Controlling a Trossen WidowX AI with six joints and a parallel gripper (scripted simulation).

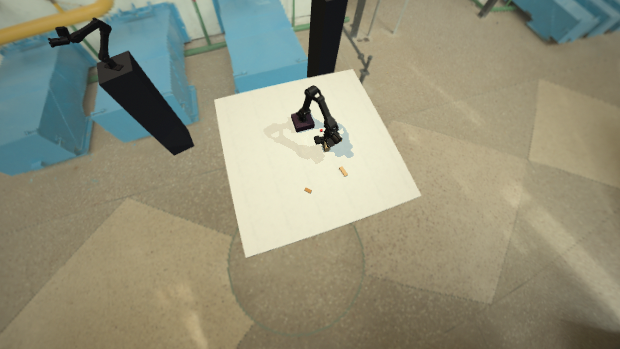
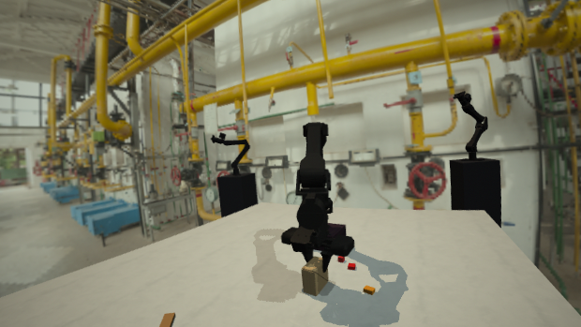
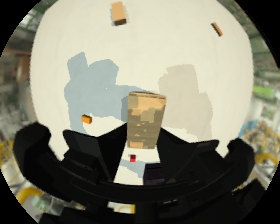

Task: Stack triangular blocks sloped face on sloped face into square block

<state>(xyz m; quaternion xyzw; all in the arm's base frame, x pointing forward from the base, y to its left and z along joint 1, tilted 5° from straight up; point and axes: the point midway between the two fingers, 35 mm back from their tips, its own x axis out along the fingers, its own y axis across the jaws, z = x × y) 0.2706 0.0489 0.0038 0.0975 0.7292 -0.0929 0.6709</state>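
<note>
The triangular block lies 1 cm above my gripper tip. From my gripper tip the other things lie so: small orange block: 13 cm to the left, 4 cm below, 2 cm ahead.
</note>
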